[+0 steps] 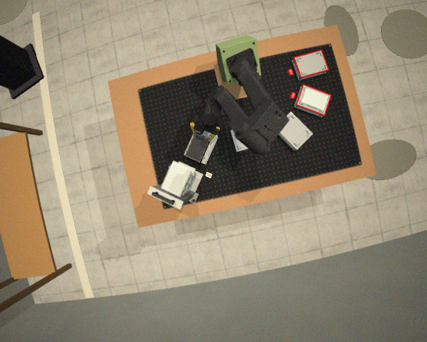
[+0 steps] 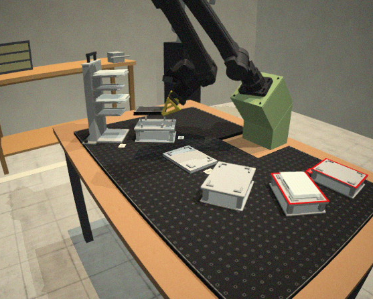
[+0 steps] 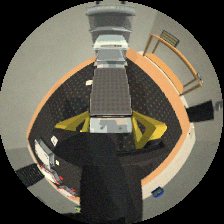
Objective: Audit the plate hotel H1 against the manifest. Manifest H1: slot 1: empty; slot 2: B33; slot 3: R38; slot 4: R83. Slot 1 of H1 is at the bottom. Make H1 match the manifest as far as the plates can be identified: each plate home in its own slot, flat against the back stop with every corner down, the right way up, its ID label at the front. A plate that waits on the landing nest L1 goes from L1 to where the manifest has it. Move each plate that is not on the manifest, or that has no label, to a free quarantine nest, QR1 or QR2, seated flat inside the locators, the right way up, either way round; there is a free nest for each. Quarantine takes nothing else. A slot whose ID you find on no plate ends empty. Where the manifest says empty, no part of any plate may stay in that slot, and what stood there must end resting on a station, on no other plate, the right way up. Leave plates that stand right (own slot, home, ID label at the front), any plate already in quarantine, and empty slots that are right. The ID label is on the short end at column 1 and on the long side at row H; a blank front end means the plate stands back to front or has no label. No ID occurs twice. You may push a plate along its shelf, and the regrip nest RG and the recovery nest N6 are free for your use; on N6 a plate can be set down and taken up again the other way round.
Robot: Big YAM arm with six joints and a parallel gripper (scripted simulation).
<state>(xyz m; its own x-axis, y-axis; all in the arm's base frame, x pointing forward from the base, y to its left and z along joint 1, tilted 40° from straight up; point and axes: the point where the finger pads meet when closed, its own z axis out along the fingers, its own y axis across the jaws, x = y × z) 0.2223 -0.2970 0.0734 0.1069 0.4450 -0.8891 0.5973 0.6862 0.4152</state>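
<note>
My hand is 50 mm to the left of the dark plate and 40 mm short of it. The rest, counted from my hand: flat nest: 210 mm to the left, 110 mm below, 90 mm ahead; then plate hotel H1: 230 mm to the right, 190 mm ahead, 40 mm above; then N6 tag: 320 mm to the left, 120 mm below, 110 mm ahead.
</note>
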